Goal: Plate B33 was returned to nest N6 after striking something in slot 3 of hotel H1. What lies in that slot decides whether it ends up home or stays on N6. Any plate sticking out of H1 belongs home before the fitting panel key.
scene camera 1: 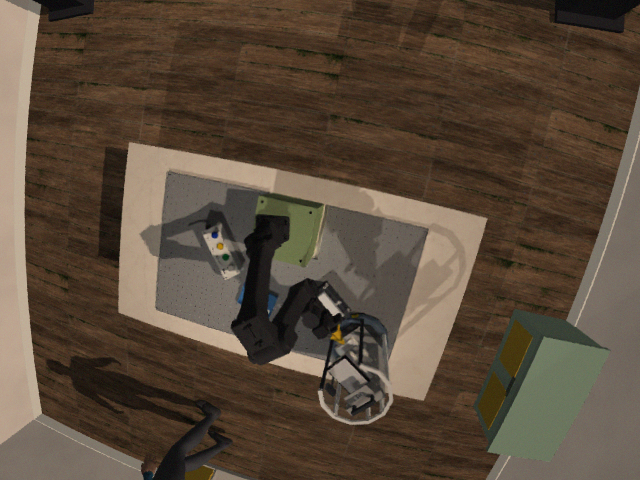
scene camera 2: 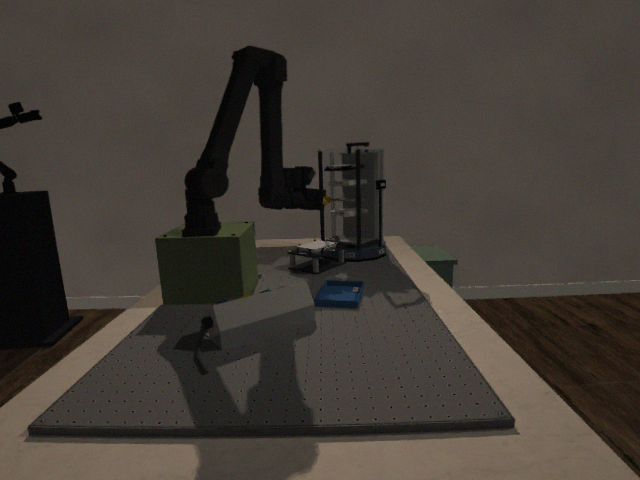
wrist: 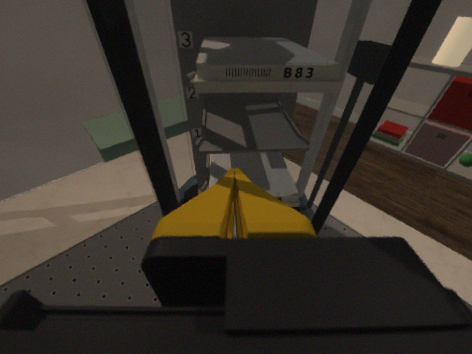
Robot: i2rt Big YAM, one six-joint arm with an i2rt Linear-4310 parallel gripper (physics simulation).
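Places are measured from the arm's base along level axes (x right, y down, z ahead), in centimetres.
Where they show: gripper, fingertip midpoint: (scene camera 1: 343, 343) (scene camera 2: 330, 199) (wrist: 234, 176); arm's base, link origin: (scene camera 1: 272, 227) (scene camera 2: 202, 231).
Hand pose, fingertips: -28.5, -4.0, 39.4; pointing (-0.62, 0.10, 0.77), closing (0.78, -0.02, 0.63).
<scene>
Each offset is from my fingertips to the top centre of the thing, as dx, dy, dz. "spot": to the spot under its first point.
My gripper (scene camera 1: 337, 336) (scene camera 2: 326, 199) (wrist: 234, 176) is shut and empty, its yellow fingertips together in front of the open side of hotel H1 {-5.7, -19.6, +9.3} (scene camera 2: 358, 206) (wrist: 121, 75). A white plate marked B83 {-4.1, -6.3, +7.4} (wrist: 267, 57) lies on a shelf beside the label 3 in the wrist view, its marked face towards me. The shelf {-4.8, +0.5, +8.1} (wrist: 277, 132) below it is empty. A lower plate {-4.1, +4.4, +7.4} (wrist: 284, 177) is partly hidden by the fingers. A white plate {+8.6, +13.7, -6.2} (scene camera 1: 329, 302) (scene camera 2: 316, 246) lies on the low nest {+8.6, +13.6, -6.2} (scene camera 2: 315, 264); its mark is not readable. The panel {+54.6, +12.8, -24.6} (scene camera 1: 219, 246) (scene camera 2: 263, 310) has blue, yellow and green keys.
The hotel's dark posts {spot: +5.7, -3.2, +8.2} (wrist: 375, 115) stand left and right of the fingers. The green base block (scene camera 1: 299, 242) (scene camera 2: 199, 268) carries the arm. A blue tray {+39.3, +19.4, -4.3} (scene camera 2: 339, 294) lies between panel and nest. A person (scene camera 1: 180, 454) is beside the table.
</scene>
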